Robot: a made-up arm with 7 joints. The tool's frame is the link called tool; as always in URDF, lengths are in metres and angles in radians. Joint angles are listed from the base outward.
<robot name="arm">
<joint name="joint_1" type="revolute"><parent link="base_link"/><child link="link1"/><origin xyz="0 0 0"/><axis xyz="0.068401 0.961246 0.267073"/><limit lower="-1.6" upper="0.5"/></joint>
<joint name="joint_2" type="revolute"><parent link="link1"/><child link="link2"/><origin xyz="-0.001 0.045 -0.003"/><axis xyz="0.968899 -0.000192 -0.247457"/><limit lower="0" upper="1.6"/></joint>
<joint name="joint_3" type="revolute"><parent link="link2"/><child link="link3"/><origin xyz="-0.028 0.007 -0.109"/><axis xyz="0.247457 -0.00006 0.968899"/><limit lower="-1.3" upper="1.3"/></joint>
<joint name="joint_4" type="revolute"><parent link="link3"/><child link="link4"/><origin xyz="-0.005 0 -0.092"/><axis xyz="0.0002 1 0.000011"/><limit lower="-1.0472" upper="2.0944"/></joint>
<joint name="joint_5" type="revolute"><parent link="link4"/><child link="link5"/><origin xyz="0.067 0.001 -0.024"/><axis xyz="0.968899 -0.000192 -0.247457"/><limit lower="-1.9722" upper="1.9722"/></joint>
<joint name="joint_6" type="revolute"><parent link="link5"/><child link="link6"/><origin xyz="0.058 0 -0.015"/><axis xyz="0.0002 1 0.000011"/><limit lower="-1.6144" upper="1.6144"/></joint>
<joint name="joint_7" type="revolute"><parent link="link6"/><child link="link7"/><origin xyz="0.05 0 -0.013"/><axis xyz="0.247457 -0.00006 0.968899"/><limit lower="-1.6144" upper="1.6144"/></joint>
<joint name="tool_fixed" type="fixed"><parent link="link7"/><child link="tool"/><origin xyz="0 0 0" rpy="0 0.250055 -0.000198"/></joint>
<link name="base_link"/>
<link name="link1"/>
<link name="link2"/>
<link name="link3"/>
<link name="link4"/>
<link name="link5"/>
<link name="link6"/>
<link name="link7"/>
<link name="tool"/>
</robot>
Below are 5 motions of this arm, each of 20 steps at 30 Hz.
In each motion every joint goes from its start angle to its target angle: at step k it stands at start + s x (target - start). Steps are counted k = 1, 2, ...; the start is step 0. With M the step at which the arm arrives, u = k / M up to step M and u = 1 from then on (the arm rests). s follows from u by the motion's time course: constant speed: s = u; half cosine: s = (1 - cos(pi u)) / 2; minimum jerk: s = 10 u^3 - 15 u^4 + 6 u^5.
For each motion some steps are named. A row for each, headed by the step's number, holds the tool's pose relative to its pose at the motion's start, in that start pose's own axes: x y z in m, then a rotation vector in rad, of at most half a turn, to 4 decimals.
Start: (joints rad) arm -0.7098 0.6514 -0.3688 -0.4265 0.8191 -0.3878 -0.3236
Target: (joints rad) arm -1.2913 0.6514 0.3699 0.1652 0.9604 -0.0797 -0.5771
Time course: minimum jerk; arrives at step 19
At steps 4, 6, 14, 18, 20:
4: 0.0000 0.0067 -0.0151 0.0306 0.0772 -0.0037
6: -0.0020 0.0206 -0.0409 0.0734 0.2163 -0.0009
14: -0.0621 0.1185 -0.1513 -0.0121 0.9645 0.2275
18: -0.0771 0.1315 -0.1622 -0.0839 1.0572 0.2918
20: -0.0773 0.1316 -0.1623 -0.0848 1.0581 0.2925

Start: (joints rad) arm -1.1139 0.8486 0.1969 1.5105 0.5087 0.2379 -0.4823
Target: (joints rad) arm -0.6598 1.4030 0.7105 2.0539 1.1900 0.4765 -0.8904
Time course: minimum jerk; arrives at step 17
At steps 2, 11, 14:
2: -0.0002 0.0017 -0.0042 -0.0031 0.0175 -0.0020
11: -0.0789 0.0641 -0.1895 -0.2770 0.8416 -0.1939
14: -0.1127 0.0723 -0.2183 -0.3681 1.0061 -0.2576

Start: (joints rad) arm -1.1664 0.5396 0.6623 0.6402 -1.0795 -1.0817 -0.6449
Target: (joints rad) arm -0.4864 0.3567 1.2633 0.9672 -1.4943 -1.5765 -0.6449
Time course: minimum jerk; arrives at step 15
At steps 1, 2, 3, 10, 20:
1: -0.0006 0.0006 0.0003 0.0023 0.0002 0.0024
2: -0.0041 0.0041 0.0025 0.0170 0.0011 0.0175
3: -0.0122 0.0123 0.0079 0.0523 0.0028 0.0522
10: -0.1419 0.1108 0.1844 0.9275 -0.0667 0.5558
20: -0.1637 0.1132 0.2505 1.2316 -0.1294 0.6374

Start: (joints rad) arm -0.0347 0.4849 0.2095 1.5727 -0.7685 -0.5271 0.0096
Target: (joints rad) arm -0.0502 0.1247 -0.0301 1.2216 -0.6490 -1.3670 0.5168
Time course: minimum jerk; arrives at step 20
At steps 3, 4, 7, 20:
3: -0.0008 -0.0036 -0.0005 0.0015 -0.0214 -0.0018
4: -0.0019 -0.0079 -0.0010 0.0023 -0.0466 -0.0041
7: -0.0098 -0.0322 -0.0038 -0.0131 -0.1892 -0.0186
20: -0.0812 -0.1275 -0.0101 -0.4533 -0.7005 -0.0746

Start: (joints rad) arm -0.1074 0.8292 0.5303 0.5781 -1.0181 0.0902 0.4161
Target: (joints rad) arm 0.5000 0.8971 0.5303 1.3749 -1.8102 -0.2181 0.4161
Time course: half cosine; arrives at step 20
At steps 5, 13, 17, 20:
5: 0.0029 0.0404 -0.0117 -0.0358 0.0679 0.1472
13: -0.0394 0.2111 -0.0120 -0.1655 0.0699 0.8436
17: -0.0772 0.2676 0.0091 -0.1937 -0.0492 1.1186
20: -0.0882 0.2800 0.0161 -0.1980 -0.0893 1.1855

